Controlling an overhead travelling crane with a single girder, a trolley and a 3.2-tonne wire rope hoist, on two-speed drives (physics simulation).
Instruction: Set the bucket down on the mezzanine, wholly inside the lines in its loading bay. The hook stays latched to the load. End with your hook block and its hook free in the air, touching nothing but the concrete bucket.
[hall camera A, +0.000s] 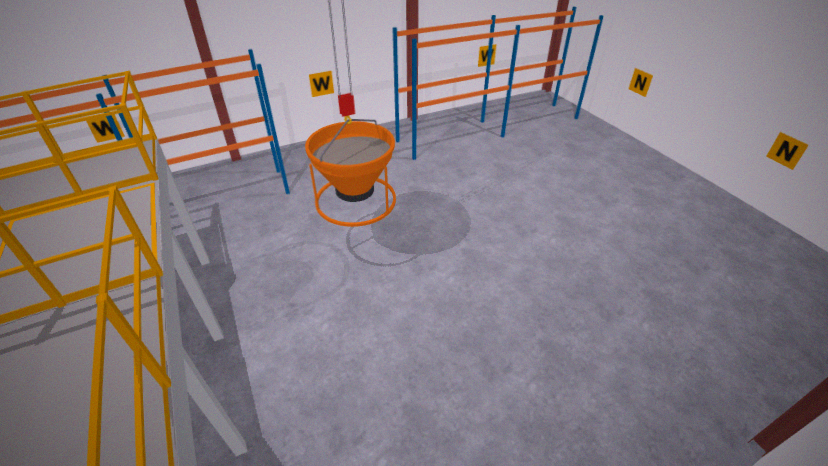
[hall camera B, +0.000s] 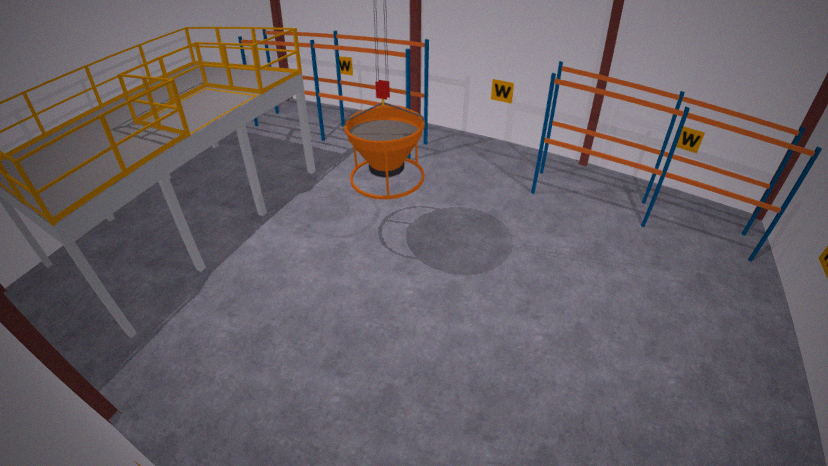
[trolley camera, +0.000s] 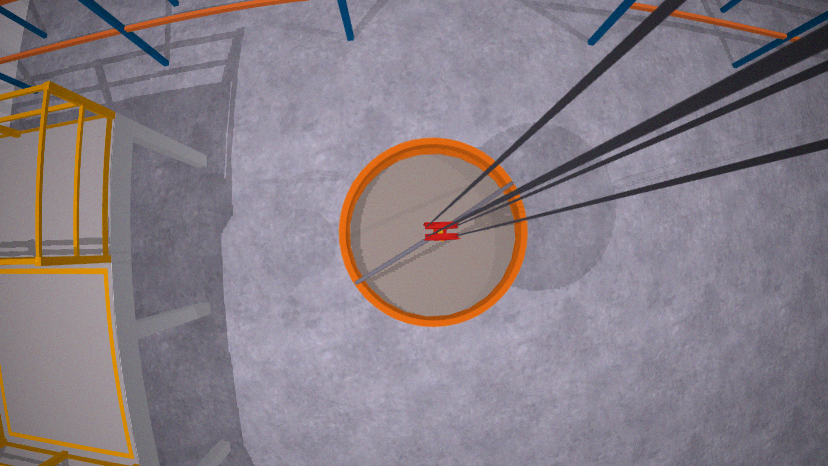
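Note:
The orange concrete bucket (hall camera A: 354, 175) (hall camera B: 384, 152) (trolley camera: 432, 321) hangs upright above the hall floor, filled with grey concrete. My hook (hall camera A: 347, 119) (hall camera B: 383, 103) (trolley camera: 440, 230), under the red hook block (hall camera A: 346, 104) (hall camera B: 382, 89), is latched to the bucket's bail. The bucket's shadow lies on the floor, apart from its ring. The mezzanine (hall camera A: 52, 399) (hall camera B: 214, 130) (trolley camera: 57, 196) stands to the left, with a gap between it and the bucket. Yellow lines (trolley camera: 52, 270) mark the loading bay on its deck, at left in the trolley view.
Yellow railings (hall camera A: 130, 332) (hall camera B: 113, 144) (trolley camera: 41, 173) stand along the mezzanine's edges, with an opening at the loading bay. Blue and orange racks (hall camera A: 414, 104) (hall camera B: 427, 92) (hall camera B: 665, 167) stand along the W wall behind the bucket. Grey legs (hall camera B: 252, 173) carry the mezzanine.

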